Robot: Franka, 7 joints.
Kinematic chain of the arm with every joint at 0, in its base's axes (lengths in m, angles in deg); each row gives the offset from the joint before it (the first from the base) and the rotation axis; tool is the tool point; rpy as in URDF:
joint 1: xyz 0 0 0.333 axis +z
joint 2: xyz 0 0 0 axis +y
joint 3: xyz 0 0 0.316 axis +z
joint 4: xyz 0.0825 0 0 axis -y
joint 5: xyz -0.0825 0 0.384 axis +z
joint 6: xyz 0 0 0 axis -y
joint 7: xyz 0.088 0 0 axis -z
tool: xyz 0 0 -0.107 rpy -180 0 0
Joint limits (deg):
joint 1: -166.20..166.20
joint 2: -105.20..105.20
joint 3: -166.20..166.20
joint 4: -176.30..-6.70
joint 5: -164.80..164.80
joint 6: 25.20..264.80
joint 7: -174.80..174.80
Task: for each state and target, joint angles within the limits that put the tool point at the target. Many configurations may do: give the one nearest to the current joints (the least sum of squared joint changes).
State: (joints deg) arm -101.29 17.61 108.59 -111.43 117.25 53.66 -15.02
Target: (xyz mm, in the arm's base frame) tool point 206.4 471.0 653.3
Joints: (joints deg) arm -78.54 1.22 131.46 -110.30 115.57 56.20 -15.02
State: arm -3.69 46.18 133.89 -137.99 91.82 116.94 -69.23
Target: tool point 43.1 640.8 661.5
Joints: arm 19.75 57.10 100.49 -90.76 95.82 129.36 -69.23
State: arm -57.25 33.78 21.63 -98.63 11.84 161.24 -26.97
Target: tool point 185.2 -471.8 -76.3
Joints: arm -71.51 60.25 3.37 -112.12 13.26 158.34 -26.97
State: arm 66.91 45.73 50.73 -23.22 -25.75 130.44 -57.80
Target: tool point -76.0 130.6 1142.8
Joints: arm 75.16 0.63 58.78 -7.98 -21.18 106.24 -57.80
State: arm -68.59 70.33 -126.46 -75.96 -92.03 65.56 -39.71
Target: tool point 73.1 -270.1 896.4
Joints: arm -53.85 74.94 -151.62 -88.31 -85.34 51.56 -39.71
